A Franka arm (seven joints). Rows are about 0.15 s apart.
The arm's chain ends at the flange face. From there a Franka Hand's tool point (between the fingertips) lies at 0.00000 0.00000 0.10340 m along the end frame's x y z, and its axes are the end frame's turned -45 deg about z.
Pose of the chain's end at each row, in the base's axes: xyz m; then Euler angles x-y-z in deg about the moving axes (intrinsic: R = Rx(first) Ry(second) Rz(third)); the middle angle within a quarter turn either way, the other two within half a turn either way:
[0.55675 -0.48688 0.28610 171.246 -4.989 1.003]
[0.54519 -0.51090 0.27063 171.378 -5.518 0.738]
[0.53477 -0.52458 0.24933 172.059 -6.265 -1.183]
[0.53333 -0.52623 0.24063 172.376 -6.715 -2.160]
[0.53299 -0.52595 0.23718 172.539 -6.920 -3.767]
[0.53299 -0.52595 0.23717 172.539 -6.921 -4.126]
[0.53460 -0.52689 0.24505 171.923 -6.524 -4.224]
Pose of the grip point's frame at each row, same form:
[0.54776 -0.50256 0.18429 171.246 -4.989 -43.997]
[0.53525 -0.52633 0.16887 171.378 -5.518 -44.262]
[0.52349 -0.53878 0.14753 172.059 -6.265 -46.183]
[0.52124 -0.53985 0.13885 172.376 -6.715 -47.160]
[0.52053 -0.53928 0.13540 172.539 -6.920 -48.767]
[0.52053 -0.53928 0.13539 172.539 -6.921 -49.126]
[0.52285 -0.54132 0.14334 171.923 -6.524 -49.224]

